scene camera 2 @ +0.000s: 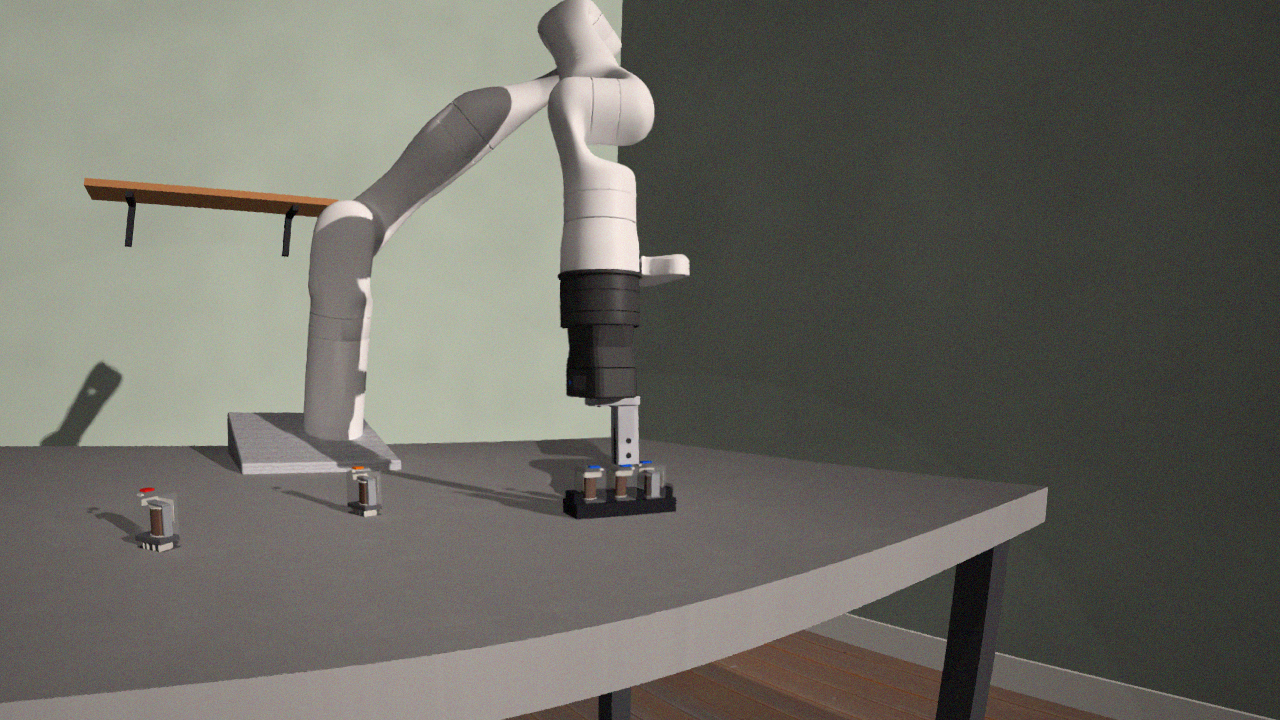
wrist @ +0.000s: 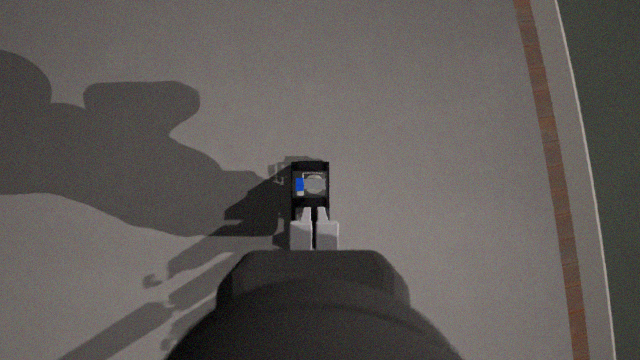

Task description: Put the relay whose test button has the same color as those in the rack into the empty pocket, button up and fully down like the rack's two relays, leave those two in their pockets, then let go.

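Seen in the pictures: gripper, fingertip midpoint: [scene camera 2: 625,463] [wrist: 313,220]; arm's base, link origin: [scene camera 2: 332,430].
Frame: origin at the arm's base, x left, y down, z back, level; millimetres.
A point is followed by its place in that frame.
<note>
A black rack [scene camera 2: 626,509] {x 230, y 36, z -465 mm} [wrist: 310,164] {x 282, y 19, z -451 mm} holds three upright relays with blue test buttons on top: the left relay [scene camera 2: 590,484] {x 195, y 10, z -459 mm}, the middle relay [scene camera 2: 621,485] {x 226, y 12, z -462 mm} and the right relay [scene camera 2: 653,484] {x 261, y 14, z -463 mm} in the scene view. Their bases are hidden by the rack walls, so how deep each sits cannot be told exactly. In the wrist view one blue-button relay [wrist: 314,185] {x 264, y -5, z -453 mm} shows at the rack's far end; my fingers cover the part behind it. My gripper [scene camera 2: 625,462] {x 236, y -7, z -451 mm} [wrist: 313,220] {x 236, y -7, z -451 mm} is shut and empty, pointing down with its tips close over the middle of the rack; contact cannot be told.
A relay with an orange button [scene camera 2: 365,493] {x -11, y 19, z -414 mm} stands on the table [scene camera 2: 429,591] {x -5, y 42, z -636 mm} left of the rack. A relay with a red button [scene camera 2: 160,519] {x -185, y 17, z -525 mm} stands farther left. The arm's base plate [scene camera 2: 295,467] {x -65, y 35, z -139 mm} is at the back, and a wall shelf [scene camera 2: 205,195] hangs behind it.
</note>
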